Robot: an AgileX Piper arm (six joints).
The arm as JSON. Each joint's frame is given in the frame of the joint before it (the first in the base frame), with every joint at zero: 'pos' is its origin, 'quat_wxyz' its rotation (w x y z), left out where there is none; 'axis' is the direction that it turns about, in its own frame. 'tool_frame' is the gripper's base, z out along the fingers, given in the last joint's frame.
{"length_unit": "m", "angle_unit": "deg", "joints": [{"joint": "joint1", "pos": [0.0, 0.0, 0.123], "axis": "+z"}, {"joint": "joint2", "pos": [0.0, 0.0, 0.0], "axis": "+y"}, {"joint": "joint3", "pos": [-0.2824, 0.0, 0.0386], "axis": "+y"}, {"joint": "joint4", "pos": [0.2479, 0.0, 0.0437], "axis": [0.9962, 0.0, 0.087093]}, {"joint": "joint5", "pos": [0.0, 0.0, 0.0], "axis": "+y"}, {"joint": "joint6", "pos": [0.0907, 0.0, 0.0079], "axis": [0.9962, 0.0, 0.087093]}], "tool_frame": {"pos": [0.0, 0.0, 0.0], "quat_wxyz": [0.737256, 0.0, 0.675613, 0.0]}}
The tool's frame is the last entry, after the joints.
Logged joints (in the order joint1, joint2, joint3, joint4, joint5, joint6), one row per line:
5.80, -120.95, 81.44, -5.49, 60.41, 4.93
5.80, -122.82, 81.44, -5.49, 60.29, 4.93
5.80, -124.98, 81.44, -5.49, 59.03, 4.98
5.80, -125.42, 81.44, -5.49, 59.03, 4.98
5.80, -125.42, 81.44, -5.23, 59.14, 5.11
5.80, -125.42, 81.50, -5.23, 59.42, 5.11
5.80, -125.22, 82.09, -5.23, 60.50, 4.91
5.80, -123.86, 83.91, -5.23, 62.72, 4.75
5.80, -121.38, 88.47, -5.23, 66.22, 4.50
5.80, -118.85, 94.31, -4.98, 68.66, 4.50
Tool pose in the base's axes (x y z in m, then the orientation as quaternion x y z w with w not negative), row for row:
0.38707, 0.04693, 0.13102, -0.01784, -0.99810, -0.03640, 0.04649
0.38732, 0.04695, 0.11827, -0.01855, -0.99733, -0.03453, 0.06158
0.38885, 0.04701, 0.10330, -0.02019, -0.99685, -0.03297, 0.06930
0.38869, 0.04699, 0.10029, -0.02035, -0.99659, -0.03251, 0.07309
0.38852, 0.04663, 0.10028, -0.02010, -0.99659, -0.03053, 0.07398
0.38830, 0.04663, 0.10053, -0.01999, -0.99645, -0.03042, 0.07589
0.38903, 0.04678, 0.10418, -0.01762, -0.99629, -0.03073, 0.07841
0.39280, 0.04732, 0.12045, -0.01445, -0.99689, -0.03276, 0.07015
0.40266, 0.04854, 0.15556, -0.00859, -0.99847, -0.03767, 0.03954
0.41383, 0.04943, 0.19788, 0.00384, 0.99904, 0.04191, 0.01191
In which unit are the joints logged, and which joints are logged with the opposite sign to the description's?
The joints are logged in degrees. Opposite sign: joint2, joint3, joint4.
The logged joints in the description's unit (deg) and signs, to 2 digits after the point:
5.80, 120.95, -81.44, 5.49, 60.41, 4.93
5.80, 122.82, -81.44, 5.49, 60.29, 4.93
5.80, 124.98, -81.44, 5.49, 59.03, 4.98
5.80, 125.42, -81.44, 5.49, 59.03, 4.98
5.80, 125.42, -81.44, 5.23, 59.14, 5.11
5.80, 125.42, -81.50, 5.23, 59.42, 5.11
5.80, 125.22, -82.09, 5.23, 60.50, 4.91
5.80, 123.86, -83.91, 5.23, 62.72, 4.75
5.80, 121.38, -88.47, 5.23, 66.22, 4.50
5.80, 118.85, -94.31, 4.98, 68.66, 4.50

